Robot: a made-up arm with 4 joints. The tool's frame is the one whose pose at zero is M. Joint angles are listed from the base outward.
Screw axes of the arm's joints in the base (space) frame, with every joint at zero. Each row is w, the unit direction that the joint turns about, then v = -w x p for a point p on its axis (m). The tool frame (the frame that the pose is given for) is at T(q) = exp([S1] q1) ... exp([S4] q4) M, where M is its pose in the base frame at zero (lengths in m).
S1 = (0, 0, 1, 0, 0, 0)
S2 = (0, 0, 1, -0.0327, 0.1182, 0)
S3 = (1, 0, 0, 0, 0.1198, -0.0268)
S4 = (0, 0, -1, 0.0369, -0.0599, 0)
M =
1 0 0 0.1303
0 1 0 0.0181
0 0 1 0.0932
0 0 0 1
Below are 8 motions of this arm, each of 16 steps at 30 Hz.
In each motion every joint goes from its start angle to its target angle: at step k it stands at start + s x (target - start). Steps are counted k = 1, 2, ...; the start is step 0. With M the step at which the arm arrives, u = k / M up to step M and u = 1 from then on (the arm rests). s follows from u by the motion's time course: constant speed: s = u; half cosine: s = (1 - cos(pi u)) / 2; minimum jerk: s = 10 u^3 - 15 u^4 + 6 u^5.
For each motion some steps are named. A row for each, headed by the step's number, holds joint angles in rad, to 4 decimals.
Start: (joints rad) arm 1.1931 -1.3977 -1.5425 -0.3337
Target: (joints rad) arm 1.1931 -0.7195 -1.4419 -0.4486
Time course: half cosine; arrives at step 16
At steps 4, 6, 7, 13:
4: 1.1931 -1.2984 -1.5278 -0.3505
6: 1.1931 -1.1884 -1.5114 -0.3692
7: 1.1931 -1.1248 -1.5020 -0.3799
13: 1.1931 -0.7766 -1.4504 -0.4389

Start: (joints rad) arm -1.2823 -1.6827 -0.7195 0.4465
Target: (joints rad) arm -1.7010 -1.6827 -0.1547 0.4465
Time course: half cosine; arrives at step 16
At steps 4, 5, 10, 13, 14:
4: -1.3436 -1.6827 -0.6368 0.4465
5: -1.3753 -1.6827 -0.5940 0.4465
10: -1.5718 -1.6827 -0.3290 0.4465
13: -1.6657 -1.6827 -0.2023 0.4465
14: -1.6851 -1.6827 -0.1762 0.4465

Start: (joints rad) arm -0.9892 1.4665 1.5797 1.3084
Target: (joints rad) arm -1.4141 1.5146 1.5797 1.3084
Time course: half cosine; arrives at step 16
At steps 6, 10, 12, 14, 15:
6: -1.1203 1.4813 1.5797 1.3084
10: -1.2830 1.4998 1.5797 1.3084
12: -1.3519 1.5076 1.5797 1.3084
14: -1.3979 1.5128 1.5797 1.3084
15: -1.4100 1.5141 1.5797 1.3084

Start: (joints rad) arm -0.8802 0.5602 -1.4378 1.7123
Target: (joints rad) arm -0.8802 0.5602 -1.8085 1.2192
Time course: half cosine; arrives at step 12
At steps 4, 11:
4: -0.8802 0.5602 -1.5305 1.5890
11: -0.8802 0.5602 -1.8022 1.2276

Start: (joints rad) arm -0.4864 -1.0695 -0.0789 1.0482
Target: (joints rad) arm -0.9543 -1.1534 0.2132 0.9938
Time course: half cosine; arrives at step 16
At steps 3, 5, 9, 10, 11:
3: -0.5258 -1.0766 -0.0543 1.0436
5: -0.5904 -1.0881 -0.0140 1.0361
9: -0.7660 -1.1196 0.0956 1.0157
10: -0.8099 -1.1275 0.1230 1.0106
11: -0.8503 -1.1348 0.1483 1.0059

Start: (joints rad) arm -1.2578 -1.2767 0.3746 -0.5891
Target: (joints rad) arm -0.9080 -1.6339 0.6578 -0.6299
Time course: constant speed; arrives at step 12
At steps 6, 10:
6: -1.0829 -1.4553 0.5162 -0.6095
10: -0.9663 -1.5744 0.6106 -0.6231

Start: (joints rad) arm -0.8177 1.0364 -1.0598 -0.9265
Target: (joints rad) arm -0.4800 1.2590 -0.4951 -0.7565
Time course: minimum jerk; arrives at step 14
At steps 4, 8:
4: -0.7688 1.0686 -0.9781 -0.9019
8: -0.6042 1.1771 -0.7028 -0.8190

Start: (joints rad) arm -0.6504 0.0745 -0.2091 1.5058
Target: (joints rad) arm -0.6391 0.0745 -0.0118 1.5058
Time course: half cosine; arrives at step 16
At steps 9, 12, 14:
9: -0.6436 0.0745 -0.0912 1.5058
12: -0.6408 0.0745 -0.0407 1.5058
14: -0.6395 0.0745 -0.0193 1.5058

